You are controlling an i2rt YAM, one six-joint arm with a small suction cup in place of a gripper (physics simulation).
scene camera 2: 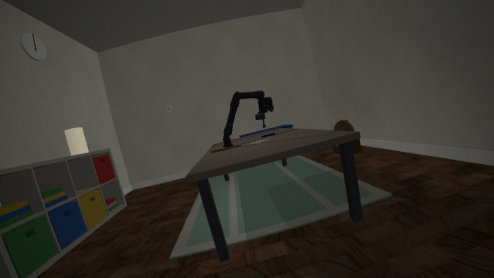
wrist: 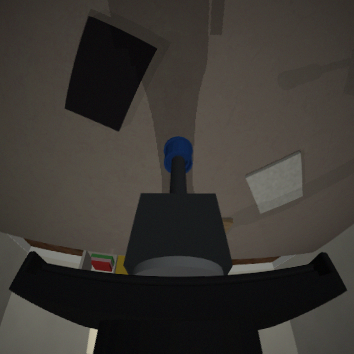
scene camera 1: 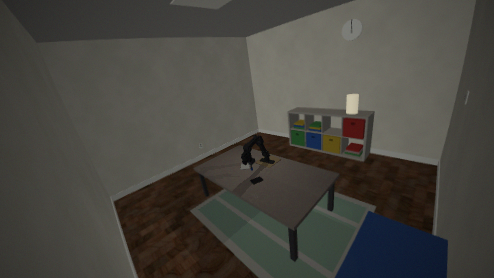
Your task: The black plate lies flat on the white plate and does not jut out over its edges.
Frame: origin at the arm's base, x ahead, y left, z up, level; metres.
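Where they show: hand, its tool point: (scene camera 2: 264, 127) (wrist: 177, 149) (scene camera 1: 251, 169); arm's base, origin of its link: (scene camera 2: 228, 146) (scene camera 1: 267, 161).
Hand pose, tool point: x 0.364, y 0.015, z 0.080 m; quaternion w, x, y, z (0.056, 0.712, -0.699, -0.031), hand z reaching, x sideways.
Observation:
Each offset is from my tool point to the top centre of the thing. Level surfaces: height alone.
The black plate @(dx +0.055, dy +0.092, dz -0.080 m) (scene camera 1: 256, 180) (scene camera 2: 268, 135) (wrist: 110, 72) lies flat on the table, at the upper left in the wrist view. The white plate @(dx -0.154, dy -0.232, dz -0.084 m) (scene camera 1: 245, 167) (scene camera 2: 259, 142) (wrist: 278, 182) lies flat on the table nearer the arm's base, at the right in the wrist view. The two plates are well apart. My gripper, a blue suction cup (scene camera 1: 251, 169) (scene camera 2: 264, 126) (wrist: 178, 150) on a thin dark rod, hangs above the table with nothing on it. In the wrist view it shows between the two plates, over neither. No part of either plate is hidden in the wrist view.
The arm stands on a thin wooden board (scene camera 1: 275, 162) (scene camera 2: 218, 150) at one end of the table @(dz -0.090 m) (scene camera 1: 300, 190) (scene camera 2: 300, 145). Shadows cross the tabletop. A blue surface (scene camera 1: 400, 247) lies beyond the opposite end. A shelf unit (scene camera 1: 320, 110) with a lamp (scene camera 1: 352, 104) (scene camera 2: 76, 140) stands by the wall.

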